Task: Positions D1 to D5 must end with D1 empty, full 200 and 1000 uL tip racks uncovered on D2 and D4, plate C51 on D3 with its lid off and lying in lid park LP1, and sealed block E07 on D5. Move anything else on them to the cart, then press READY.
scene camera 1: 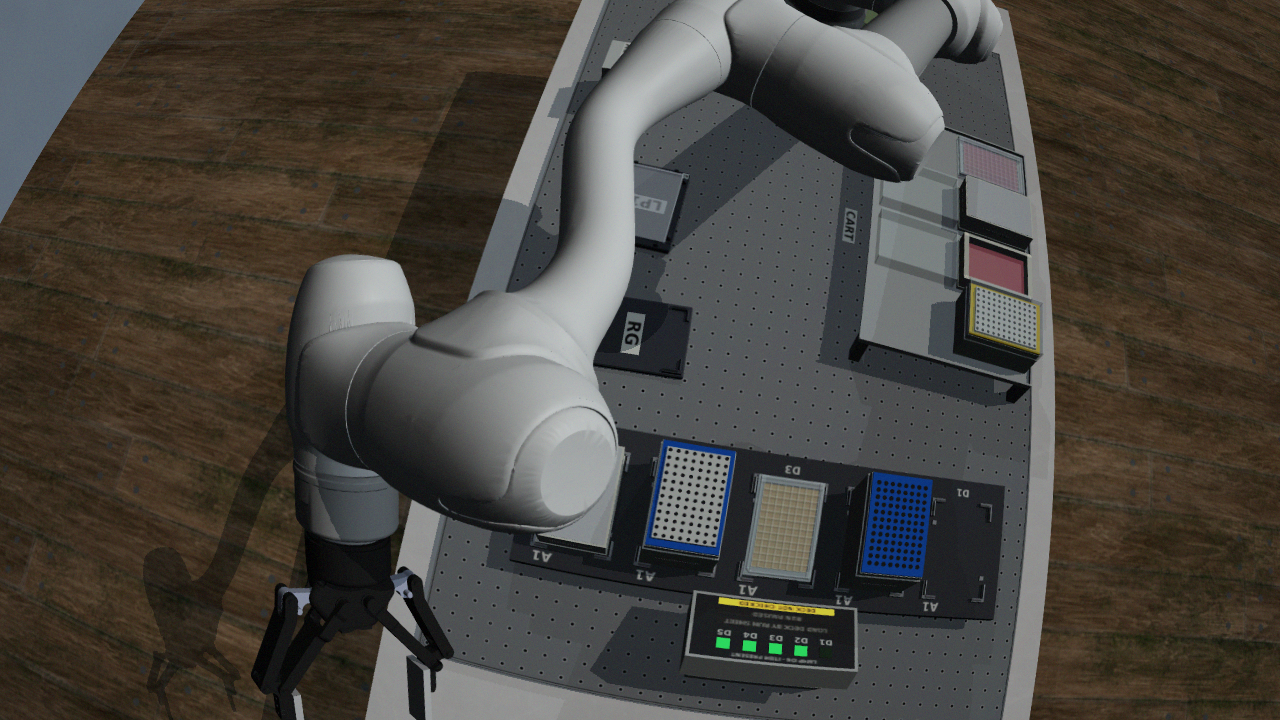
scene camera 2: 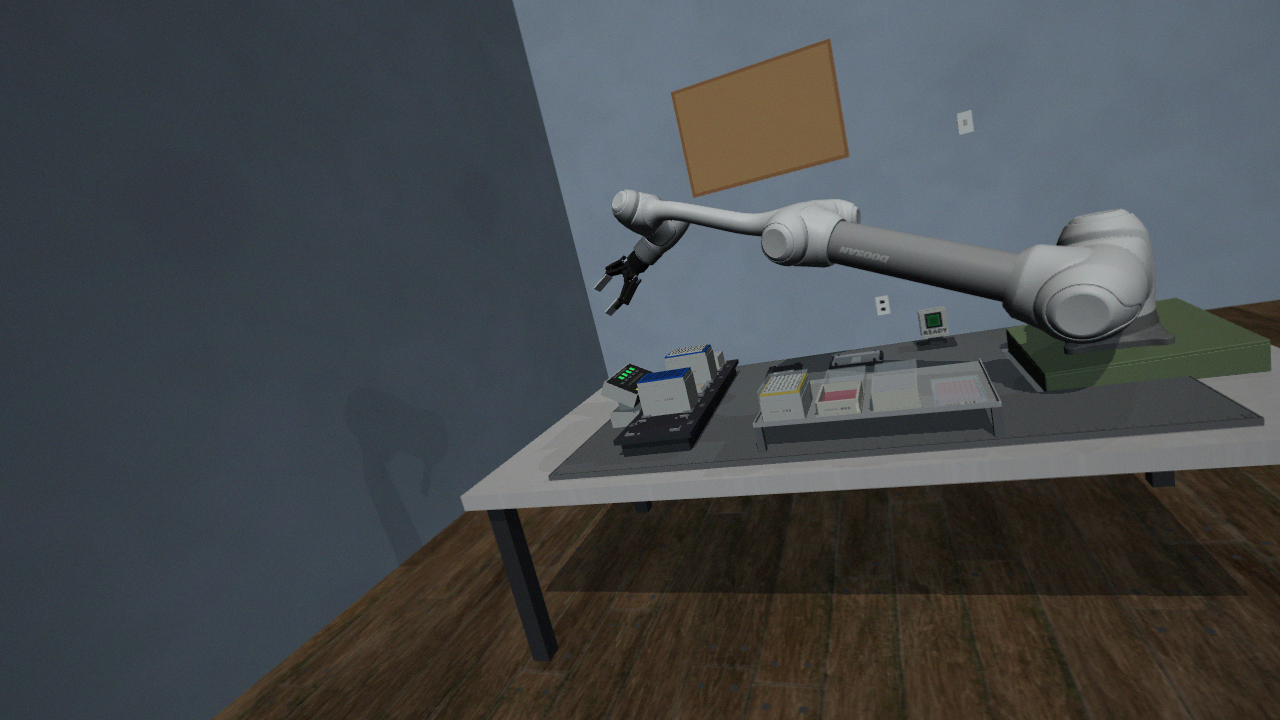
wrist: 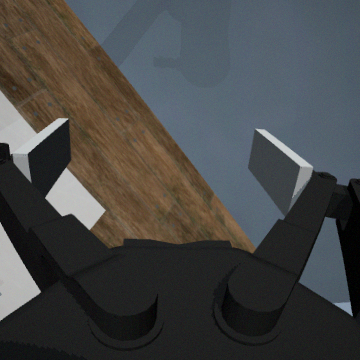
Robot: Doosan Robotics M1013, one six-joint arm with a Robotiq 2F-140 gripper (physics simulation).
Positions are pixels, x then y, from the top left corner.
Labels:
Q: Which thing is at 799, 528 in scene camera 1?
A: A tan tip box.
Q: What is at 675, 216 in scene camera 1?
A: A LP1 pad.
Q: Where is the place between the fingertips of my gripper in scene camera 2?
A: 602, 301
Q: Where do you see a cart tray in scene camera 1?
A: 899, 309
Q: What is my gripper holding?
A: Nothing.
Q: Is my gripper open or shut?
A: Open.

